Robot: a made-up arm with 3 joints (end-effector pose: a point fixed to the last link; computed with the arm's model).
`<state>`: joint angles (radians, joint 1 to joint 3).
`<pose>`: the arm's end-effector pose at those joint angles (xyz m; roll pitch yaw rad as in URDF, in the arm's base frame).
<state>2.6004 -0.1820 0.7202</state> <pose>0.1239 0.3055 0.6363 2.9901 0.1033 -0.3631</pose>
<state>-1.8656 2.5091 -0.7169</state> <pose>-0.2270 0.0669 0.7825 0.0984 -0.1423 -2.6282</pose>
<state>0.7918 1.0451 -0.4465</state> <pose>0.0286 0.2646 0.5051 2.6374 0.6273 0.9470</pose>
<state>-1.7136 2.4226 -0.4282</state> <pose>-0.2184 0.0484 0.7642 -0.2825 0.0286 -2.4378</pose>
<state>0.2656 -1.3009 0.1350</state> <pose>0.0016 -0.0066 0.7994 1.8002 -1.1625 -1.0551</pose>
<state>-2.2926 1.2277 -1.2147</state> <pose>0.0150 0.0701 0.8800 0.5787 -0.7849 -1.5713</pose>
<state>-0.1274 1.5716 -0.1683</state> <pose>-0.0786 0.0961 0.4877 2.2565 1.4650 1.1082</pose>
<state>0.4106 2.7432 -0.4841</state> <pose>-0.2505 0.1539 0.5824 -2.4289 0.3105 2.9377</pose>
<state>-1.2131 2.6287 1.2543</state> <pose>-0.2536 0.0621 0.7498 -2.6072 0.7738 3.0309</pose>
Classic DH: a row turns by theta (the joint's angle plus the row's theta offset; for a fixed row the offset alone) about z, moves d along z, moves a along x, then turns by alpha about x. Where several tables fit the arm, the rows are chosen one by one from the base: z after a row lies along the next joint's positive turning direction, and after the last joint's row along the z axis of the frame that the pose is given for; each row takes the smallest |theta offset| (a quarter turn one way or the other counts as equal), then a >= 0, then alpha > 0; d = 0 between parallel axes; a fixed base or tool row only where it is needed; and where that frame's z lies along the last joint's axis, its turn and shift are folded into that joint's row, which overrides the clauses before.
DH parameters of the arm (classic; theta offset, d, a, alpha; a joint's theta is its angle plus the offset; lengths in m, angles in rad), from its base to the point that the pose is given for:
base (fixed): 1.5708 0.6884 0.1785 1.5708
joint 1: -1.3519 -0.0573 -0.0032 -1.4733
joint 2: 0.3938 -0.1648 -0.0734 -1.7572
joint 3: 0.6771 -0.1823 -0.0057 -1.1984
tool (fixed): 1.8703 -0.0303 0 0

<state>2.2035 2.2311 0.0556</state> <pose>-0.1990 0.3390 0.7332 1.8679 -0.8164 2.4656</pose>
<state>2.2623 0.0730 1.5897</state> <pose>0.1215 0.3302 0.6219 2.0010 -0.5853 -0.2968</pose>
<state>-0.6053 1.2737 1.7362</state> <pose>-0.0402 -0.0320 0.5647 0.8232 1.2931 1.5897</pose>
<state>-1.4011 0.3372 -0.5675</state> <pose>0.1202 0.0748 0.7741 0.2370 -0.0717 -0.4520</pose>
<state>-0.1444 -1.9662 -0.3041</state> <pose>-0.1355 0.0708 0.8687 -2.2601 -1.1454 -2.9561</pose>
